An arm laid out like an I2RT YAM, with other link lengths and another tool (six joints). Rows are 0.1 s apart.
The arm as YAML. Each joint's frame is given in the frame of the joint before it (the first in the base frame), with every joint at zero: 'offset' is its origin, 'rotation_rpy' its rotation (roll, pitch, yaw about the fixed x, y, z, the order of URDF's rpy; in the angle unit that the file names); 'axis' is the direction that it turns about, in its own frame. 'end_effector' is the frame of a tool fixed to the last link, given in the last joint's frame.
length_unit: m
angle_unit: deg
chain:
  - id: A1
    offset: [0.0, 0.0, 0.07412]
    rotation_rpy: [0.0, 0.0, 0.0]
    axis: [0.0, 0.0, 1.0]
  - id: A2
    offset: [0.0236, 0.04, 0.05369]
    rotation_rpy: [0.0, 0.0, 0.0]
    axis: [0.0, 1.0, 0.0]
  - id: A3
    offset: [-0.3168, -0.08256, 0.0]
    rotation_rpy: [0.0, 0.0, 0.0]
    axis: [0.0, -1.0, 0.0]
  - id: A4
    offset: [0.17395, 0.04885, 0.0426]
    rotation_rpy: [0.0, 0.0, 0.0]
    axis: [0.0, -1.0, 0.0]
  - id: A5
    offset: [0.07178, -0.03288, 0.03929]
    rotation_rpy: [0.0, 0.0, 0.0]
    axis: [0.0, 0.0, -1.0]
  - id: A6
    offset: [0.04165, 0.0, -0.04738]
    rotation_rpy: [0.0, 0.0, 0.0]
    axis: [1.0, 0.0, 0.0]
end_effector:
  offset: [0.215, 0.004, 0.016]
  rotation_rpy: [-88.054, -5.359, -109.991]
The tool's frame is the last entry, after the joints.
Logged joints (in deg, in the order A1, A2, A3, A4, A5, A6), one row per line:
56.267, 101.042, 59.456, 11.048, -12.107, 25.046
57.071, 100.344, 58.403, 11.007, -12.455, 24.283
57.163, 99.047, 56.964, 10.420, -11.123, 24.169
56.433, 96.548, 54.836, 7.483, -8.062, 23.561
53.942, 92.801, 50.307, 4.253, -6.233, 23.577
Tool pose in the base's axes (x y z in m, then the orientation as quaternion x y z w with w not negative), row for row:
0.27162, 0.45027, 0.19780, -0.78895, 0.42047, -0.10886, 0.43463
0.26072, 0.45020, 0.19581, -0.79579, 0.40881, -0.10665, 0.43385
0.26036, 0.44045, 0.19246, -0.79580, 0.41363, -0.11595, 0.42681
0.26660, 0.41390, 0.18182, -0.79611, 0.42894, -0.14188, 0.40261
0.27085, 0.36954, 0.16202, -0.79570, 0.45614, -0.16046, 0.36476
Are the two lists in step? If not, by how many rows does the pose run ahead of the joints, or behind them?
They are in step.
